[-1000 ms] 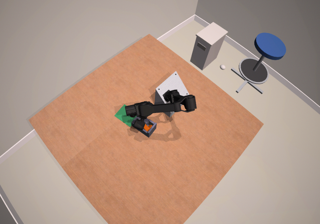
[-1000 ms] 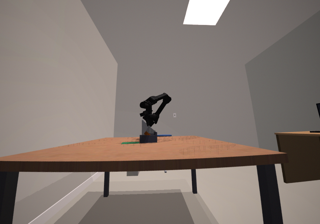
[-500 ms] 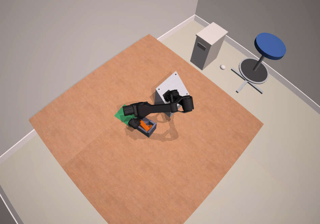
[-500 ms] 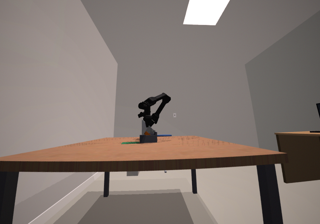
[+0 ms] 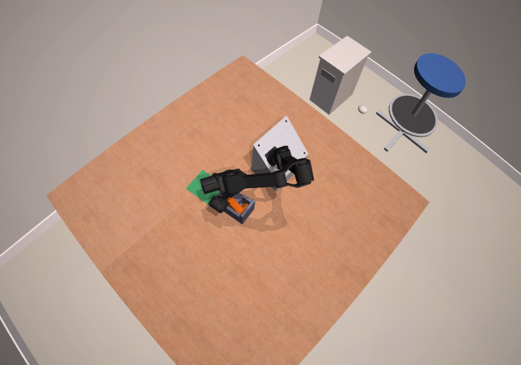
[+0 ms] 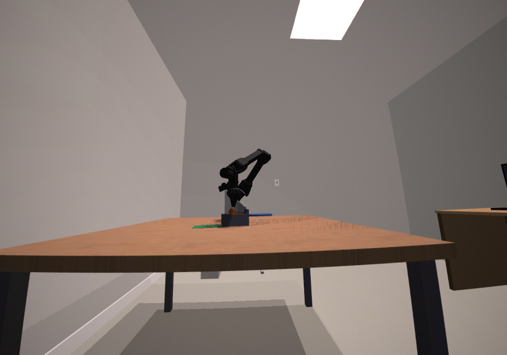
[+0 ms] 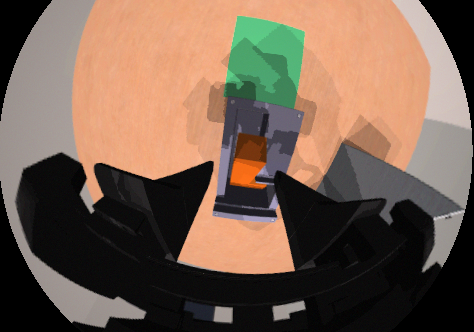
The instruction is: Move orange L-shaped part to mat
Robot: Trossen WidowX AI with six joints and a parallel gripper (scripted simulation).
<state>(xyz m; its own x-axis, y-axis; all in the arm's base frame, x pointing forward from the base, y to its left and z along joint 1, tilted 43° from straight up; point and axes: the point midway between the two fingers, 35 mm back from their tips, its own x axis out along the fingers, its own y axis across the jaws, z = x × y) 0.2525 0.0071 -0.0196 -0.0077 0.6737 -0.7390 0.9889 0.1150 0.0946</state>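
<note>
My gripper tip is 60 mm above the orange L-shaped part, 30 mm to the right of it and 20 mm past it. The rest, counted from my gripper tip: green mat 150 mm to the right, 120 mm below.
</note>
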